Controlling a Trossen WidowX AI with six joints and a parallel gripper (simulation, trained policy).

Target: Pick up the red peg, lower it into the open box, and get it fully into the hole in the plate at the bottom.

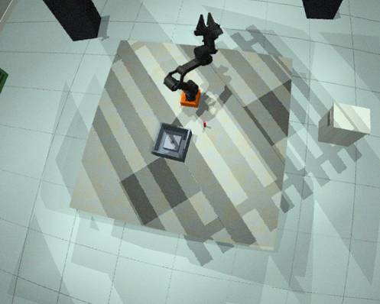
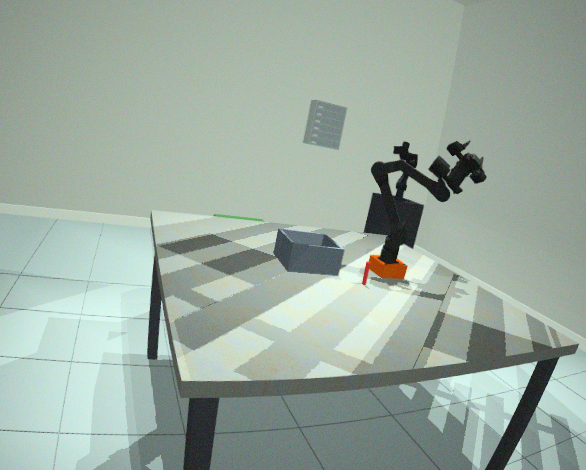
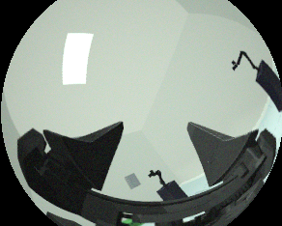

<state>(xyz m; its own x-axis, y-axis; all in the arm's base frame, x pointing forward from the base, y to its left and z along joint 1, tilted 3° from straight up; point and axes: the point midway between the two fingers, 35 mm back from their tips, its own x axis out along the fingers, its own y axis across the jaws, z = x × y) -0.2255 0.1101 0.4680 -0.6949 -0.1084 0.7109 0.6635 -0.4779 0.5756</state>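
The red peg is 41 cm ahead of my gripper tip, 3 cm to the right of it and 51 cm below it. Also, from my gripper tip: plate 53 cm ahead, 23 cm to the right, 51 cm below; grey box 53 cm ahead, 23 cm to the right, 53 cm below.
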